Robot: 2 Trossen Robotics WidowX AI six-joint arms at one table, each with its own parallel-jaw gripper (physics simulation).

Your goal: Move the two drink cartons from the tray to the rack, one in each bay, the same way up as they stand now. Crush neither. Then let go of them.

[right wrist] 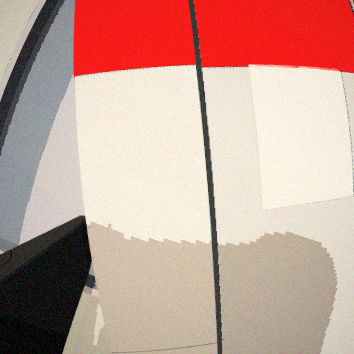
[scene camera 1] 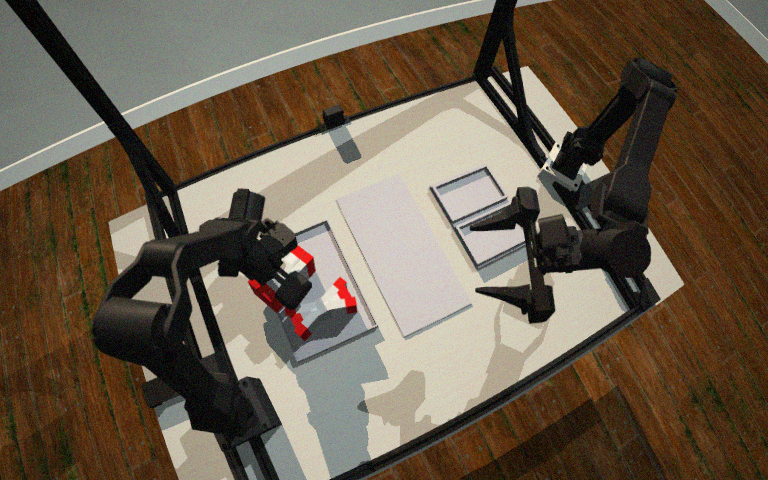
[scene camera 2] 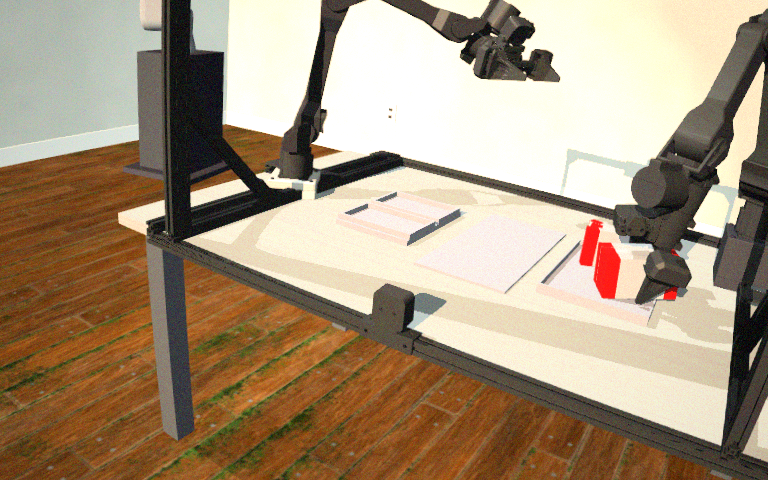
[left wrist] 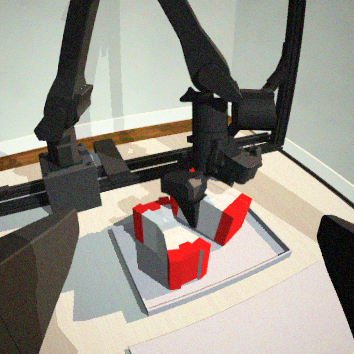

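Pixels of known places: left gripper, between the fingertips: [scene camera 1: 472,258] [scene camera 2: 543,79] [left wrist: 203,225]; right gripper, between the fingertips: [scene camera 1: 285,278] [scene camera 2: 631,285] [left wrist: 208,216]; left arm's base, origin of its link: [scene camera 1: 566,165] [scene camera 2: 294,175]; right arm's base, origin of its link: [scene camera 1: 234,413] [scene camera 2: 754,236] [left wrist: 64,158].
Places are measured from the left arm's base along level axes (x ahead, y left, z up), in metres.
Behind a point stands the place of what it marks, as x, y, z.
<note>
Two red-and-white drink cartons are in the grey tray [scene camera 1: 368,311] @(0.558, -0.215, -0.030) [left wrist: 218,284] @(0.515, -0.276, -0.021) at the left. My right gripper [scene camera 1: 287,281] @(0.599, -0.392, -0.016) [left wrist: 208,216] @(0.599, -0.392, -0.016) is open and reaches down around the far carton [scene camera 1: 301,259] @(0.558, -0.372, 0.041) [left wrist: 230,218] @(0.545, -0.356, 0.035) [right wrist: 147,140], with a finger on either side. That carton fills the right wrist view. The near carton [scene camera 1: 339,300] @(0.583, -0.265, 0.038) [left wrist: 172,249] @(0.580, -0.252, 0.039) stands free beside it. Both show as red shapes in scene camera 2, one [scene camera 2: 591,243] @(0.554, -0.292, 0.013) behind the other [scene camera 2: 607,269] @(0.539, -0.418, 0.020). My left gripper [scene camera 1: 475,259] @(0.470, -0.104, 0.261) [scene camera 2: 544,64] @(0.470, -0.104, 0.261) is open and empty, high above the table beside the two-bay rack [scene camera 1: 441,205] @(0.269, -0.210, -0.023) [scene camera 2: 411,235] @(0.246, -0.245, -0.020).
A flat pale mat [scene camera 1: 401,252] @(0.412, -0.227, -0.032) [scene camera 2: 492,250] @(0.391, -0.253, -0.032) [left wrist: 263,316] @(0.435, -0.266, -0.032) lies between tray and rack. Both rack bays hold nothing. Black frame posts stand at the table's corners, and a small black block [scene camera 1: 334,115] @(0.220, -0.538, 0.013) [scene camera 2: 392,305] @(0.211, -0.561, 0.005) sits on the table's edge rail.
</note>
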